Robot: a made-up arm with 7 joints. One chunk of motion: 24 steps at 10 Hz.
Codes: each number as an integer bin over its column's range. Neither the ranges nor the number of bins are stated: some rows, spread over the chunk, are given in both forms.
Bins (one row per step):
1: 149 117 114 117 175 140 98
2: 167 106 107 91 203 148 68
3: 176 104 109 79 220 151 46
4: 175 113 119 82 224 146 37
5: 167 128 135 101 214 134 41
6: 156 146 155 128 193 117 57
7: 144 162 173 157 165 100 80
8: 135 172 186 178 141 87 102
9: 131 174 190 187 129 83 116
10: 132 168 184 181 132 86 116
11: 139 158 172 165 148 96 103
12: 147 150 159 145 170 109 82
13: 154 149 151 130 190 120 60
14: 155 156 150 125 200 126 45
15: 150 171 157 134 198 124 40
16: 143 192 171 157 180 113 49
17: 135 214 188 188 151 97 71
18: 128 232 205 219 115 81 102
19: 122 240 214 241 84 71 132
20: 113 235 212 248 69 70 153
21: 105 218 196 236 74 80 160
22: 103 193 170 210 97 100 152
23: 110 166 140 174 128 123 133
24: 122 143 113 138 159 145 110
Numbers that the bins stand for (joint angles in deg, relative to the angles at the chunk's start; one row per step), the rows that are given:
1: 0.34 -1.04 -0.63 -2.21 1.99 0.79 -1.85
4: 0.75 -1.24 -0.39 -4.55 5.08 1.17 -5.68
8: 0.11 1.78 2.77 1.87 -0.15 -2.54 -1.60
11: 0.18 1.06 2.11 1.00 0.30 -1.98 -1.54
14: 0.43 0.96 1.07 -1.67 3.57 -0.09 -5.18
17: 0.11 3.92 2.87 2.54 0.48 -1.91 -3.55
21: -0.36 4.13 3.24 5.75 -4.36 -2.98 2.05
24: -0.09 0.29 -0.67 -0.80 0.99 1.11 -1.10
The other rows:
2: 0.62 -1.60 -0.96 -3.95 3.76 1.29 -3.74
3: 0.77 -1.70 -0.86 -4.75 4.83 1.48 -5.12
5: 0.62 -0.47 0.36 -3.28 4.45 0.41 -5.43
6: 0.45 0.45 1.31 -1.47 3.13 -0.66 -4.43
7: 0.26 1.26 2.16 0.47 1.37 -1.72 -2.98
9: 0.05 1.88 2.96 2.47 -0.90 -2.79 -0.72
10: 0.07 1.57 2.68 2.07 -0.71 -2.60 -0.72
12: 0.30 0.65 1.50 -0.33 1.68 -1.16 -2.86
13: 0.42 0.60 1.12 -1.34 2.94 -0.47 -4.24
15: 0.35 1.72 1.40 -1.07 3.44 -0.22 -5.50
16: 0.24 2.80 2.06 0.47 2.31 -0.91 -4.93
18: 0.00 4.84 3.67 4.61 -1.78 -2.92 -1.60
19: -0.09 5.25 4.09 6.08 -3.73 -3.55 0.29
20: -0.24 5.00 4.00 6.55 -4.68 -3.61 1.61
22: -0.39 2.85 2.02 4.01 -2.91 -1.72 1.55
23: -0.28 1.47 0.60 1.60 -0.96 -0.28 0.35

